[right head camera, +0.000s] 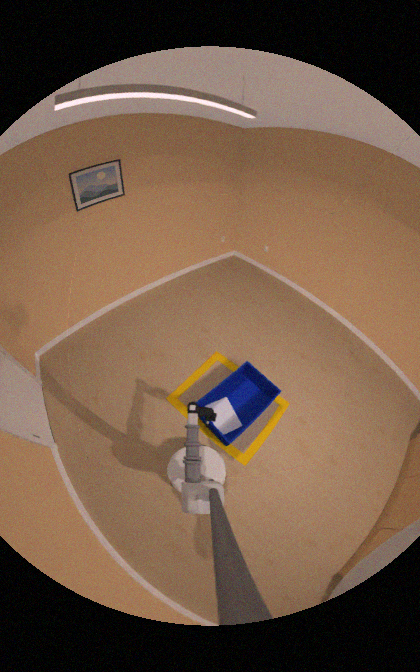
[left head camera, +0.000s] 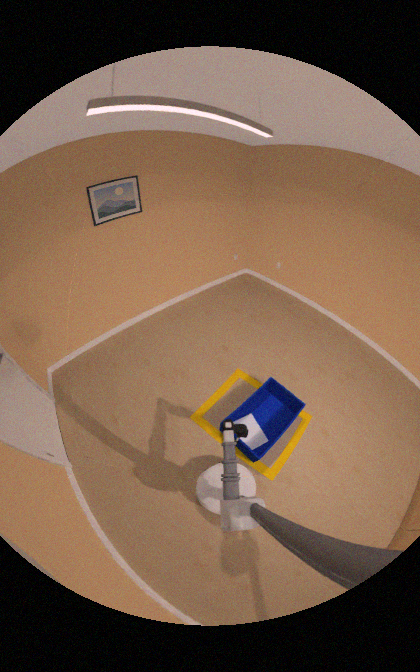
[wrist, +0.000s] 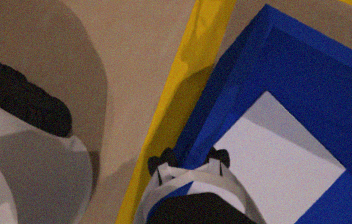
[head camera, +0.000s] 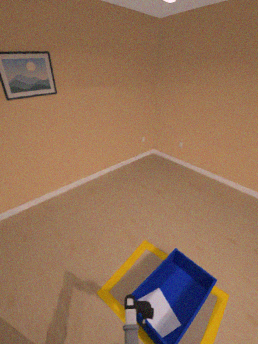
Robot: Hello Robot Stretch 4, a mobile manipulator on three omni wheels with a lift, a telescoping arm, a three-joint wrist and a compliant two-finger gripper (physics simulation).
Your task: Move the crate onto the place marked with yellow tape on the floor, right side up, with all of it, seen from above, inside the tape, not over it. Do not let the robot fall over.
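Frame: origin at the robot's base, x ahead, y left, z up, level; centimetres.
Seen in the pictures: gripper, fingertip midpoint: [wrist: 190,158].
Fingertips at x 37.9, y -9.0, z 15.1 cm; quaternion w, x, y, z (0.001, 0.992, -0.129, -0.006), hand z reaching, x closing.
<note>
A point is followed by its place in that frame.
The blue crate [head camera: 182,285] {y -46.2, x 63.8, z -0.8 cm} [left head camera: 272,410] [right head camera: 247,395] [wrist: 310,80] {y -6.2, x 55.5, z 13.3 cm} is right side up, with a white sheet [head camera: 160,312] {y -23.1, x 45.0, z 0.7 cm} [wrist: 285,155] {y -18.4, x 53.6, z 0.6 cm} inside. In the head views it lies across the yellow tape frame [head camera: 122,268] {y 6.2, x 83.2, z -2.8 cm} [left head camera: 215,395] [right head camera: 194,376] [wrist: 180,90] {y 0.4, x 40.6, z -2.8 cm}, covering part of the far strip and sticking out past it; its near end reaches the near strip. My gripper [head camera: 144,320] {y -9.0, x 37.9, z 15.1 cm} [left head camera: 237,439] [right head camera: 207,422] [wrist: 190,158] {y -9.0, x 37.9, z 15.1 cm} is at the crate's near short wall, one finger on each side, and looks shut on that wall. The exact contact is hard to see.
My round white base [left head camera: 205,487] [right head camera: 175,470] [wrist: 45,175] {y -4.4, x 20.2, z 13.9 cm} stands close to the near tape strip. Two walls meet in a corner beyond the crate, with a white baseboard [head camera: 75,186] {y 82.9, x 215.8, z -1.7 cm} along them. A picture [head camera: 30,75] {y 99.3, x 201.8, z 159.4 cm} hangs on the left wall.
</note>
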